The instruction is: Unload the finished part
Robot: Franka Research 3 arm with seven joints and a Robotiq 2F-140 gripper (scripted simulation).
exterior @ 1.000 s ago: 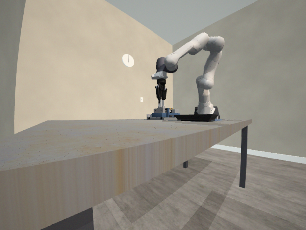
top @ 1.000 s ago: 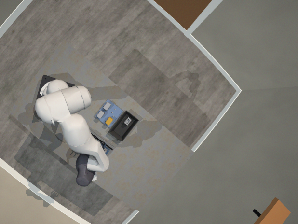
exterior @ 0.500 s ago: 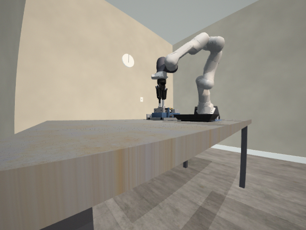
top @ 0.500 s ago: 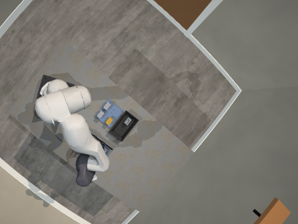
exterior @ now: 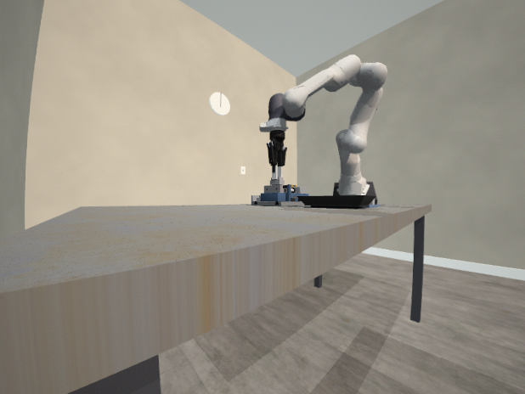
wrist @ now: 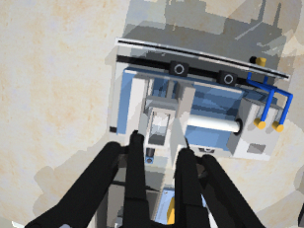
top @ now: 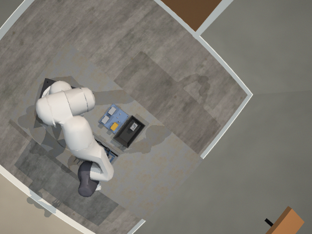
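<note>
Now: the orange block 14 cm behind my hand, 24 cm to the left of it and 13 cm below it. Also, from my hand: blue vise: 7 cm behind, 1 cm to the right, 12 cm below; then blue fixture plate: 18 cm behind, 28 cm to the left, 15 cm below.
</note>
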